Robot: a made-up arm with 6 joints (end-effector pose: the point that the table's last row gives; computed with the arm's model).
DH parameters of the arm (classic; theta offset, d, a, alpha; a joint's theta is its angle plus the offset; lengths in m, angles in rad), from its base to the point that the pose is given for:
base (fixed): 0 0 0 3.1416
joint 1: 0 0.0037 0.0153 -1.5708
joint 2: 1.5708 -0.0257 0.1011 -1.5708
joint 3: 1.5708 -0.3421 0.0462 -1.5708
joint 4: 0.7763 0 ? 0
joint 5: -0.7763 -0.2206 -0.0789 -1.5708
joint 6: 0 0.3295 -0.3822 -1.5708
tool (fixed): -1.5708 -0.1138 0 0
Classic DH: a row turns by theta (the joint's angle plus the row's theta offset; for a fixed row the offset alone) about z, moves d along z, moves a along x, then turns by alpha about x.
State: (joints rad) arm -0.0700 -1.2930 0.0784 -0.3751 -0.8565 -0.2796
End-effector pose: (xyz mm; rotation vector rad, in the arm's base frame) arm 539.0 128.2 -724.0 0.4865 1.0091 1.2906
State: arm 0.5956 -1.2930 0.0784 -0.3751 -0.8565 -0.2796
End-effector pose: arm 503.1 -232.0 -724.0 0.7456 0.7506 0.6929
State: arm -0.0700 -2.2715 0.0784 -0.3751 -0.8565 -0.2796
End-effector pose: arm -291.3 70.0 -846.6 1.1119 1.8396 0.9904
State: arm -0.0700 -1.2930 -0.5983 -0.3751 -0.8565 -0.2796
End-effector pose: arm 543.1 -19.0 -725.8 0.8820 0.6573 0.7929
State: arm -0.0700 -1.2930 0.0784 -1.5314 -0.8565 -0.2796
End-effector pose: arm 391.8 571.0 -447.4 1.3147 0.4241 2.0773
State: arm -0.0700 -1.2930 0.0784 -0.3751 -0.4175 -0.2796
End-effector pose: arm 578.7 -121.3 -729.6 0.1806 1.1416 0.9488
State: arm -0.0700 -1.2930 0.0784 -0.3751 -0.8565 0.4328
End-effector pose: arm 261.5 121.5 -705.5 1.0224 1.4641 0.8996
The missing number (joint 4, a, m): -0.1633
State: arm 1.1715 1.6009 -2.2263 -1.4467 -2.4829 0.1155
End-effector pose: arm -38.7 30.3 -110.1 1.7347 0.1435 -1.0230
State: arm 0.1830 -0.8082 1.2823 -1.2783 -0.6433 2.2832
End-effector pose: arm 60.4 56.5 -62.7 0.7867 2.6664 -0.8141
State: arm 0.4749 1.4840 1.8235 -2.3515 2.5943 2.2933
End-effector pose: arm 173.3 -111.9 870.7 -0.0987 -1.6732 0.0948
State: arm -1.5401 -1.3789 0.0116 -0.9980 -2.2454 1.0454
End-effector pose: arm -49.7 -42.0 -48.5 -0.2841 -1.3816 -0.5341
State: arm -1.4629 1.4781 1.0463 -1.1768 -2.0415 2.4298
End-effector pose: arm 81.5 -472.5 140.1 -1.0085 1.4537 0.7625
